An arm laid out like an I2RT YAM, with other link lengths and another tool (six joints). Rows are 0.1 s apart.
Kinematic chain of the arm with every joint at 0, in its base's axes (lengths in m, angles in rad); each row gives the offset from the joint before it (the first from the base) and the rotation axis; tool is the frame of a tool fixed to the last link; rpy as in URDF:
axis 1: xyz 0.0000 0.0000 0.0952 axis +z
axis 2: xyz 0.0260 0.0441 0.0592 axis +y
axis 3: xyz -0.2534 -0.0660 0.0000 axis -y
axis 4: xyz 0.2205 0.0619 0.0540 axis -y
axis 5: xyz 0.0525 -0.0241 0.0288 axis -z
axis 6: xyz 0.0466 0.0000 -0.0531 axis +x
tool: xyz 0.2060 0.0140 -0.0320 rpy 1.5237 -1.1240 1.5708
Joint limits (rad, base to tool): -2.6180..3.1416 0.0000..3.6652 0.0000..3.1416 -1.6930..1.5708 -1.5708..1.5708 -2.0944..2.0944
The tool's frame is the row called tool.
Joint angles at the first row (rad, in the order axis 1, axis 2, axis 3, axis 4, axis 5, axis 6):
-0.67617 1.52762 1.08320 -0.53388 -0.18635 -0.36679
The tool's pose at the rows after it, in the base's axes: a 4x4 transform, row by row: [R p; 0 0 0 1], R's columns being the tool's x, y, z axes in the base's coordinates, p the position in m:
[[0.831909 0.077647 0.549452 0.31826], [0.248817 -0.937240 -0.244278 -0.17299], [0.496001 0.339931 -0.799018 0.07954], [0 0 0 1]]
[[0.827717 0.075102 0.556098 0.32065], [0.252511 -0.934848 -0.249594 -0.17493], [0.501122 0.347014 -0.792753 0.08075], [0 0 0 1]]
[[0.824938 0.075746 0.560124 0.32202], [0.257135 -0.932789 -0.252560 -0.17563], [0.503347 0.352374 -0.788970 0.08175], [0 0 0 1]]
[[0.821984 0.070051 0.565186 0.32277], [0.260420 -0.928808 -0.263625 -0.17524], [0.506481 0.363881 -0.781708 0.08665], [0 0 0 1]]
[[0.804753 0.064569 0.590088 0.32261], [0.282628 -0.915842 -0.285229 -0.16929], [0.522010 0.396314 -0.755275 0.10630], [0 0 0 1]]
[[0.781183 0.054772 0.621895 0.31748], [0.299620 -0.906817 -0.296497 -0.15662], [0.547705 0.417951 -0.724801 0.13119], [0 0 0 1]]
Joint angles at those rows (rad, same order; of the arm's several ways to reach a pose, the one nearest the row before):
-0.67616 1.52726 1.08320 -0.53233 -0.18635 -0.36755
-0.67618 1.52760 1.08318 -0.52129 -0.18636 -0.36794
-0.67464 1.52646 1.08318 -0.51594 -0.18559 -0.36946
-0.66587 1.51007 1.08319 -0.51785 -0.17491 -0.36221
-0.64257 1.43987 1.08320 -0.54265 -0.15849 -0.35342
-0.62086 1.34071 1.08321 -0.59453 -0.15431 -0.33780

